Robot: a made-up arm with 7 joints.
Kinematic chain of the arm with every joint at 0, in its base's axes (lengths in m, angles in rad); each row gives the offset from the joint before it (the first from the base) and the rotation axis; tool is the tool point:
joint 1: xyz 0 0.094 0 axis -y
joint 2: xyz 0 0.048 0 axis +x
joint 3: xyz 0 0 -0.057 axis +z
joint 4: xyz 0 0 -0.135 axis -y
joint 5: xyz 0 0 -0.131 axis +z
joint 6: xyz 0 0 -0.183 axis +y
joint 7: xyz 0 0 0 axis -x
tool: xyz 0 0 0
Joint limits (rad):
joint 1: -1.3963..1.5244
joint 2: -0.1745..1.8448
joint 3: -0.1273..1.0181
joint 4: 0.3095..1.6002
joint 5: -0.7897..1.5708
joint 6: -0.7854..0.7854
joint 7: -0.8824..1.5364
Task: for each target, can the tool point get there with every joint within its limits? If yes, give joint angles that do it. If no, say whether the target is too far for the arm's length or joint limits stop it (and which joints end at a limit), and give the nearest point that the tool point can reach.
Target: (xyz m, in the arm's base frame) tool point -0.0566 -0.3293 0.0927
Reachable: no: joint limits stop it (at a limit: joint 1, joint 2, joint 3, joint 4) | nearest point 0.1873 0.0710 0.3030 | short by 0.514 m
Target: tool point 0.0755 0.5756 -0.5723
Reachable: no: too far | nearest point 0.0523 0.4425 -0.3966 | short by 0.222 m
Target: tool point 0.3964 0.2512 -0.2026
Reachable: yes | joints 0.5522 0.0605 0.3561 0.9034 0.1814 -0.4054 -0.1323
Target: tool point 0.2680 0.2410 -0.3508
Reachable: yes | joints 0.0365 0.1818 0.1257 0.9592 1.3049 -0.2546 0.5987
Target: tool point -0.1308 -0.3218 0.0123
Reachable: no: joint limits stop it (at a limit: joint 1, joint 2, joint 3) | nearest point -0.2997 0.0462 -0.3189 | short by 0.523 m
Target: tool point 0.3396 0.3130 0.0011
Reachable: yes | joints 0.4011 0.9420 -0.0187 1.4954 -0.0366 0.4258 -0.6803
